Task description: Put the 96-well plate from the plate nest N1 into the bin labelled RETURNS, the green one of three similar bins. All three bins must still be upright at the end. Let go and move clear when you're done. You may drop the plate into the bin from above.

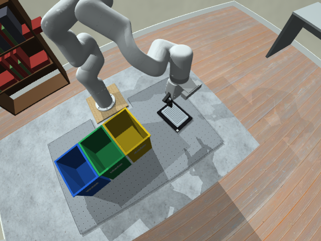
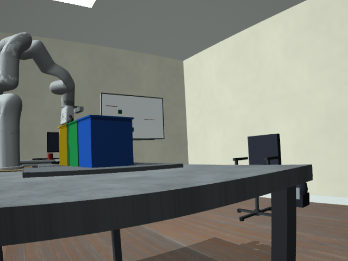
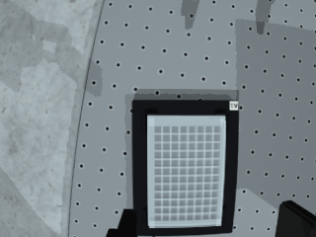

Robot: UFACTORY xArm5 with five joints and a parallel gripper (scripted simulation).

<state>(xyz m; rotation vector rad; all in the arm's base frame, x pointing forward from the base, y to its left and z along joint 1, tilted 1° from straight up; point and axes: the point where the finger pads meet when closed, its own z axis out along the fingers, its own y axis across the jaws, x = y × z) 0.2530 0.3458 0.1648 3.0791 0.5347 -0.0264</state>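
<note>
Right now my hand is 150 mm above the white 96-well plate. Also, from my hand: green bin: 100 mm ahead, 390 mm to the right, 80 mm below; then black plate nest: 160 mm below; then yellow bin: 60 mm ahead, 270 mm to the right, 80 mm below.
</note>
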